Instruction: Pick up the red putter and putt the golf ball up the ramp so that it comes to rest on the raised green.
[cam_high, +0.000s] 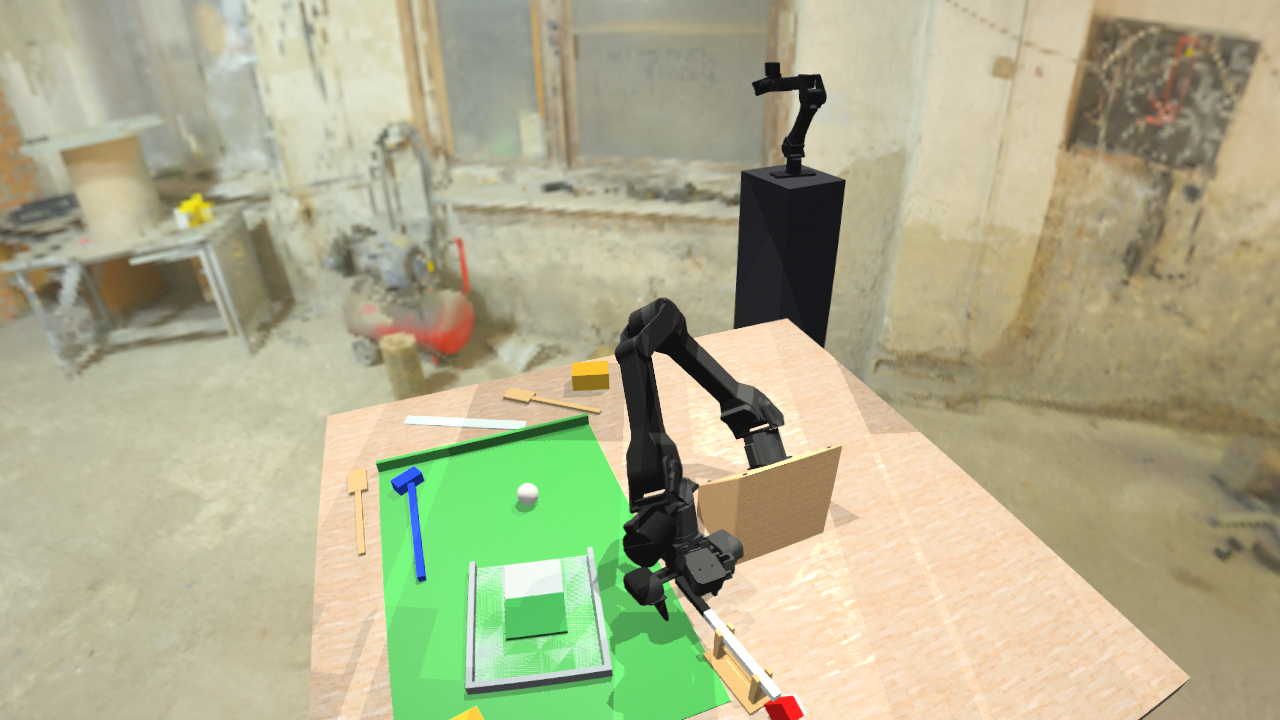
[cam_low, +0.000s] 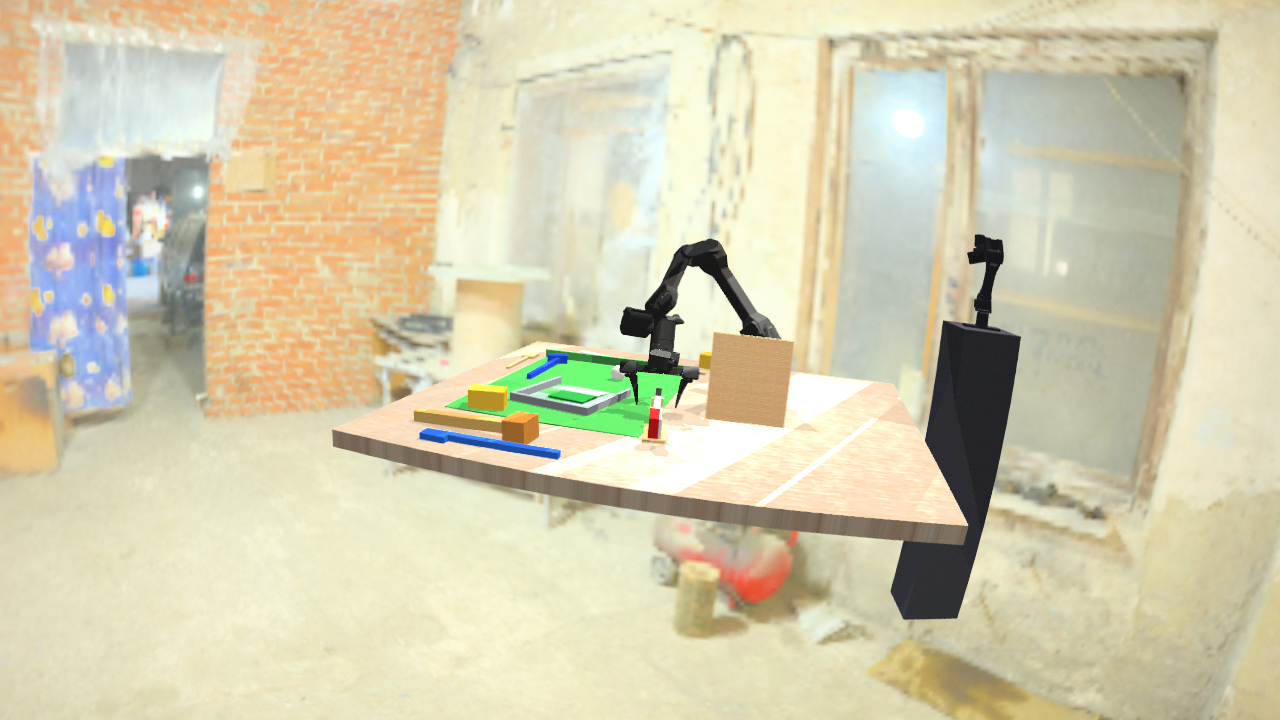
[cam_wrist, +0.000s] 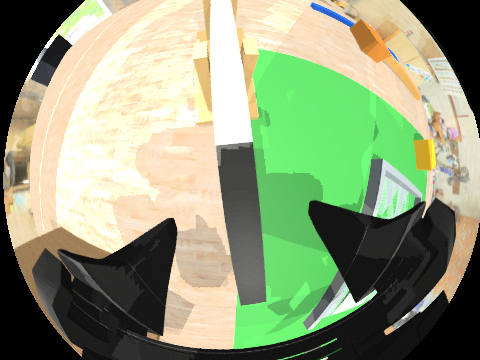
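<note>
Right now the red putter is 1 cm behind my gripper tip, 11 cm to the left of it and 3 cm above it. The rest, counted from my gripper tip: white golf ball: 13 cm ahead, 39 cm to the right, 1 cm below; then small wooden rack: 1 cm behind, 13 cm to the left; then grey frame: 22 cm ahead, 10 cm to the right, 3 cm below.
</note>
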